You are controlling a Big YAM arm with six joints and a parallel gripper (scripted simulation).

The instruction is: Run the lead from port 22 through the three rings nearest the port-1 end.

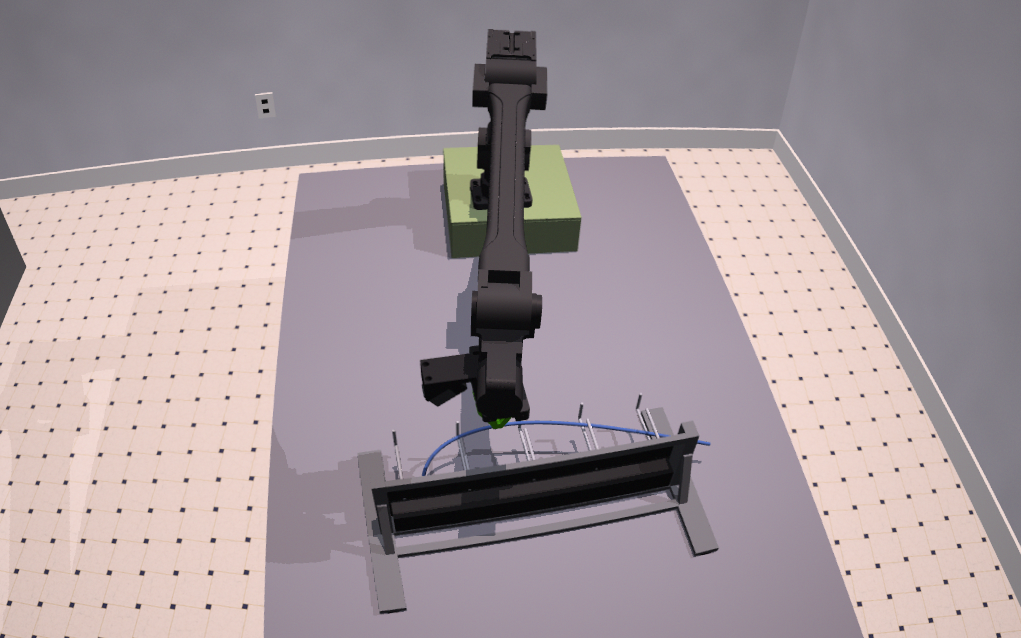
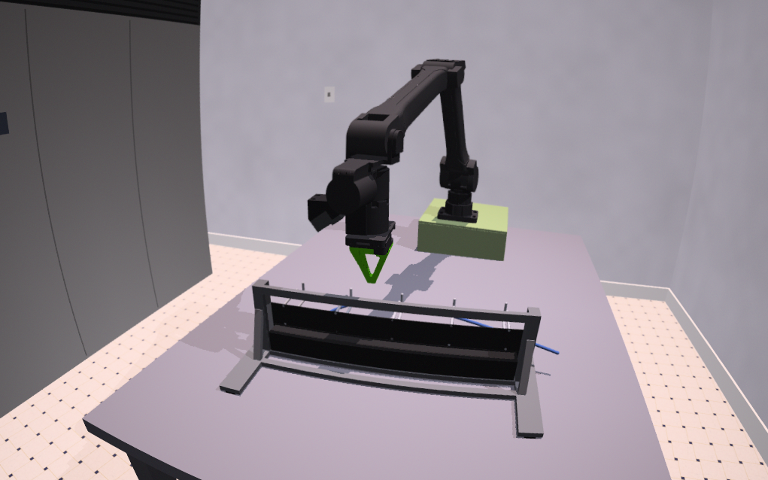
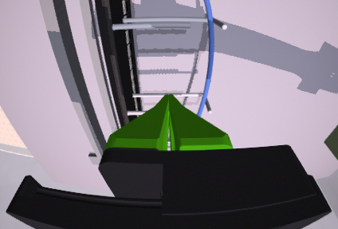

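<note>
Right now my hand is 60 mm short of the rack, 50 mm to the right of it and 80 mm above it.
</note>
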